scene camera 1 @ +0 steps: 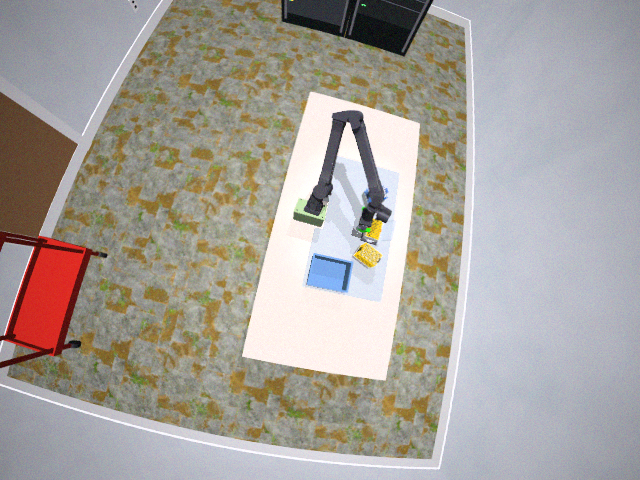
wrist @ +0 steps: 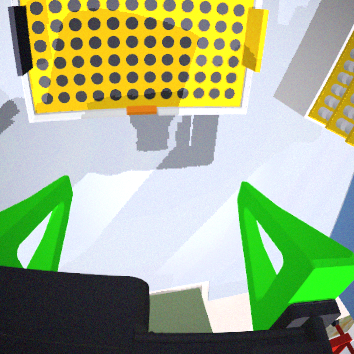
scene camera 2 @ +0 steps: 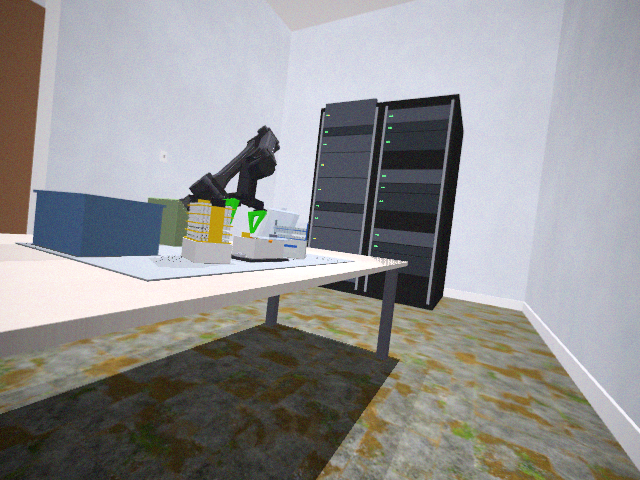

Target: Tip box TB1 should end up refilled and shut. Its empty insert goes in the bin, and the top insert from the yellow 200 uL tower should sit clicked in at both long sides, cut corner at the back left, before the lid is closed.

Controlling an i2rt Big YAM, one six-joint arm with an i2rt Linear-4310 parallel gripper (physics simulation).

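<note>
Tip box TB1 (scene camera 1: 380,238) (scene camera 2: 254,248) (wrist: 239,111) stands open, its white lid (scene camera 2: 276,221) raised. A yellow insert (scene camera 1: 375,227) (wrist: 132,60) with dark, empty holes lies in it. An orange latch (wrist: 142,110) (scene camera 2: 271,241) marks its long side. The yellow tower (scene camera 1: 368,255) (scene camera 2: 209,222) (wrist: 336,107) stands beside it on a white base. My gripper (scene camera 1: 363,235) (scene camera 2: 242,225) (wrist: 154,186) is open and empty, above and beside the box's latch side. The insert's cut corner cannot be told.
A blue open bin (scene camera 1: 329,273) (scene camera 2: 98,222) stands on the pale mat (scene camera 1: 368,291) near the tower. A green box (scene camera 1: 310,220) (scene camera 2: 170,219) stands by the arm's base. A blue-tiered stack (scene camera 1: 382,192) (scene camera 2: 292,231) stands beyond TB1, partly behind the arm in the first scene view.
</note>
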